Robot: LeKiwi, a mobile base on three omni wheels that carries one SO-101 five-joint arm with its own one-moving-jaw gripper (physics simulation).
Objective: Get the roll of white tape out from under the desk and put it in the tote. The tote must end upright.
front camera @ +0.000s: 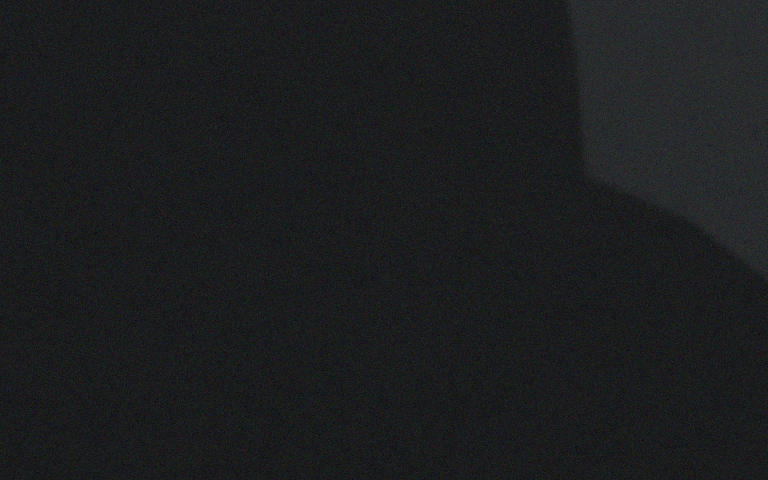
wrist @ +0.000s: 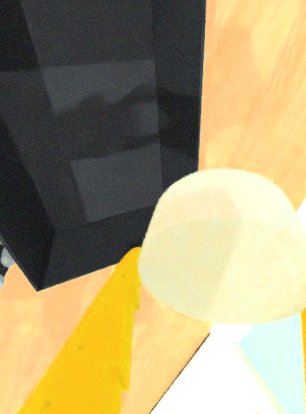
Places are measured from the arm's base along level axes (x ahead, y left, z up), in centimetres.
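Where they show: hand, tool point: [wrist: 145, 259].
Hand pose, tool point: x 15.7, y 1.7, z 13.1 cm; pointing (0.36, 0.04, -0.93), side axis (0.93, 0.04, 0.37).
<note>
Each offset is from my tool point to the top centre of the thing. "spot": to the spot under its first point. Level surfaces: height alone.
The roll of white tape {dx +2.2, dy +0.7, dz +3.6 cm} [wrist: 225, 250] is a pale cream, rounded thing at the right of the wrist view. My gripper [wrist: 220, 285] is shut on it, with the long yellow jaw against its left side and a sliver of the other jaw at the right edge. The black tote {dx +0.1, dy +2.0, dz -12.0 cm} [wrist: 120, 237] stands upright with its open top facing the camera, at the upper left of the wrist view. The roll covers part of the tote's near right corner and otherwise shows against the floor. In the front camera view a dark surface {spot: dx -9.7, dy -1.2, dz -16.5 cm} [front camera: 283, 254] fills most of the picture, very close.
Light wooden floor {dz -22.0 cm} [wrist: 250, 75] shows right of the tote and below it. White and pale blue parts {spot: dx +39.8, dy -61.2, dz -4.7 cm} [wrist: 272, 355] show at the lower right of the wrist view. A small grey and black rounded thing [wrist: 6, 257] is at the left edge, beside the tote.
</note>
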